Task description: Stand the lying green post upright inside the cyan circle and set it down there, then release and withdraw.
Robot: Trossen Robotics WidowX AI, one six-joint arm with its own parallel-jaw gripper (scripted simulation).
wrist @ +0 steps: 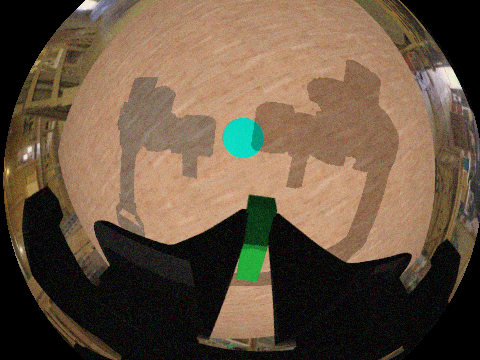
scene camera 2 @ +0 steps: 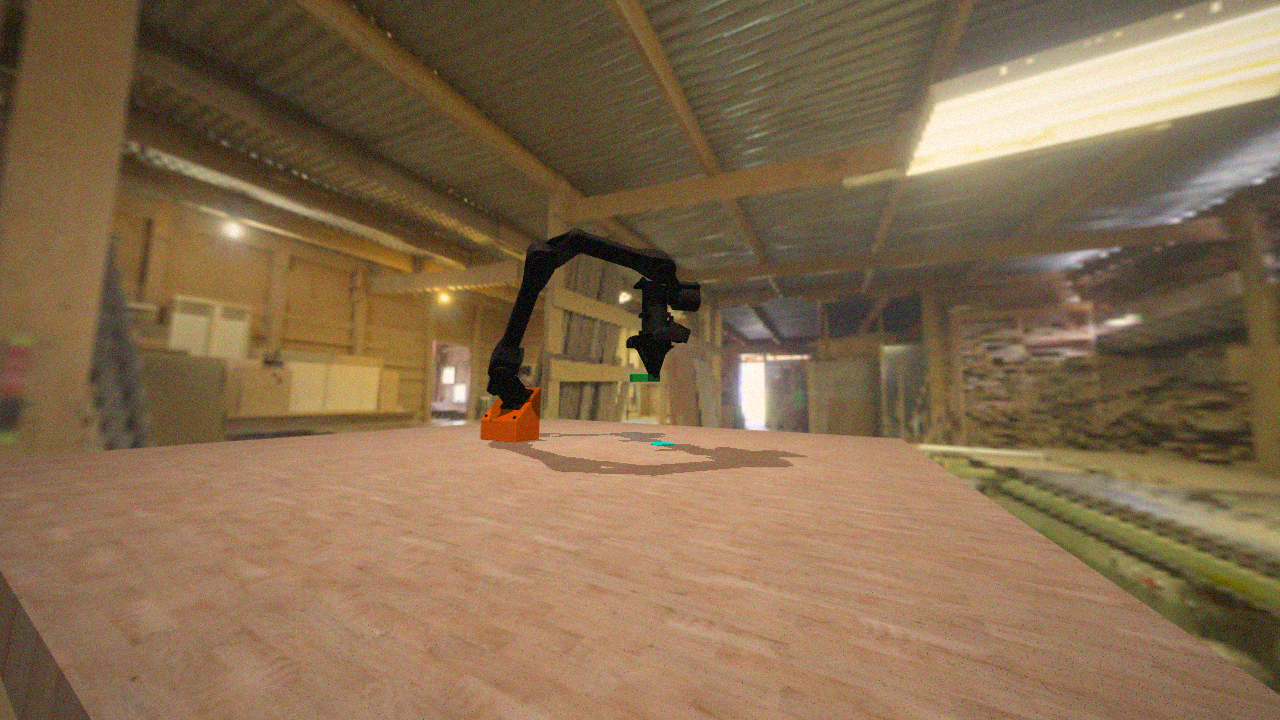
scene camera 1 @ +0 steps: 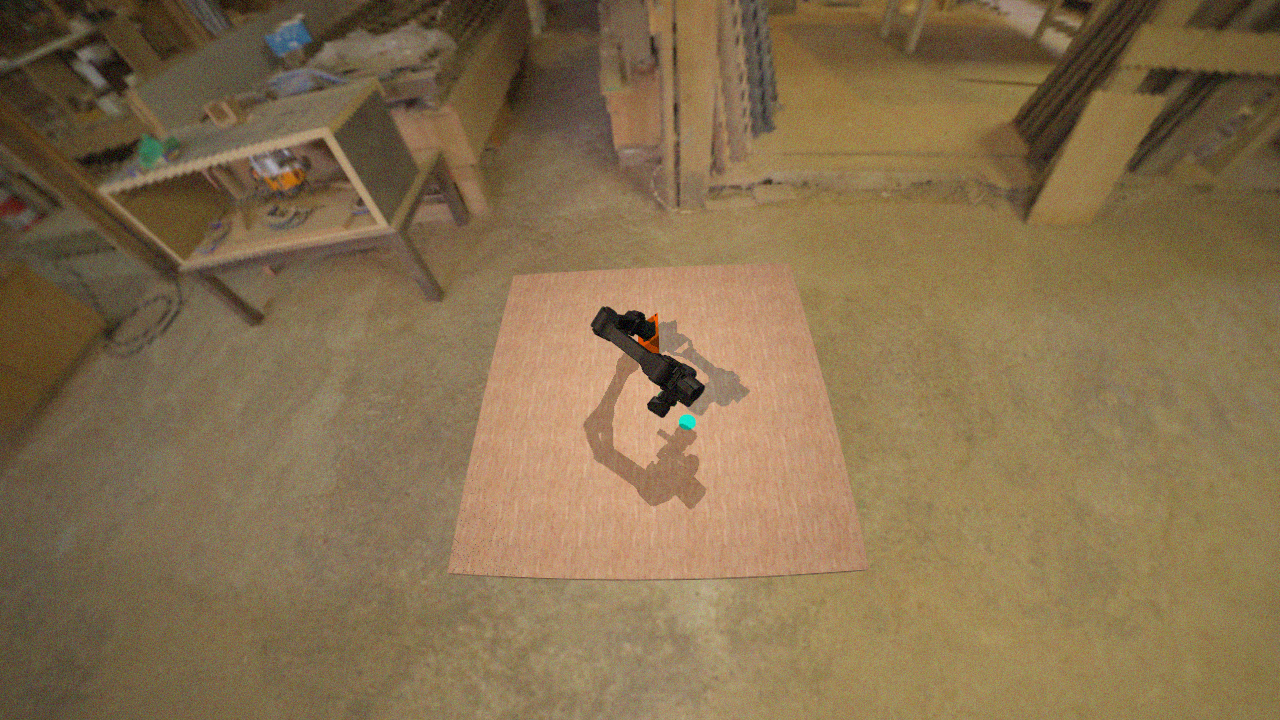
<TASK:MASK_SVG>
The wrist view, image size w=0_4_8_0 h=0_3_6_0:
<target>my gripper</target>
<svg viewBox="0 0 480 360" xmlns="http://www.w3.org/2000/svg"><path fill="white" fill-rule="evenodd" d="M73 347L84 360L113 360L77 343ZM21 220L25 255L37 284L61 311L115 349L121 360L379 360L400 347L404 351L389 360L403 360L448 307L461 259L453 248L455 245L445 239L431 257L431 269L408 295L399 277L407 269L411 253L345 263L277 213L268 235L275 319L273 343L275 347L296 347L277 352L235 351L197 344L197 337L209 340L244 247L248 216L245 209L192 239L171 245L136 235L111 221L95 221L93 231L109 263L99 277L99 287L81 271L59 225L63 219L60 201L48 185L24 200Z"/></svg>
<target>green post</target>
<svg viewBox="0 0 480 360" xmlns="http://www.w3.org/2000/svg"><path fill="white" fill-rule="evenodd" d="M248 195L247 208L245 208L245 213L248 213L247 224L245 224L244 247L240 253L236 279L257 281L261 268L263 268L265 255L267 255L269 229L272 227L273 217L277 216L277 205L275 197Z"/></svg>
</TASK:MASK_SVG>
